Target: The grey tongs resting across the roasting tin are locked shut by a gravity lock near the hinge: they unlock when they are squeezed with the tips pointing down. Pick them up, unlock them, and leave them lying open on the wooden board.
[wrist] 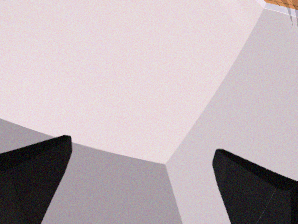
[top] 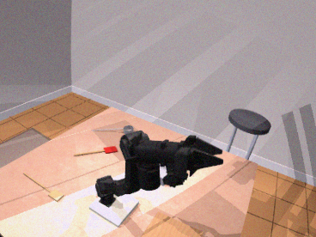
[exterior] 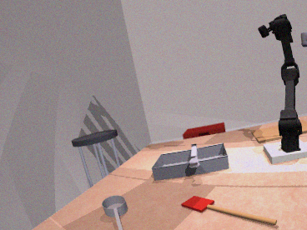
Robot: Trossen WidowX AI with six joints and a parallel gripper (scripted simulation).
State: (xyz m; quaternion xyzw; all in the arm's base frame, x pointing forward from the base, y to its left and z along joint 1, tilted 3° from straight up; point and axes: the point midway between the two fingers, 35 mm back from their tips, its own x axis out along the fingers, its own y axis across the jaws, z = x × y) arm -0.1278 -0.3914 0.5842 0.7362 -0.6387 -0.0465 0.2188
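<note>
My gripper tip is 58 cm above the roasting tin, 57 cm short of it and 33 cm to the right of it. Round my gripper tip: wooden board: 60 cm below, 8 cm to the left, 5 cm ahead.
</note>
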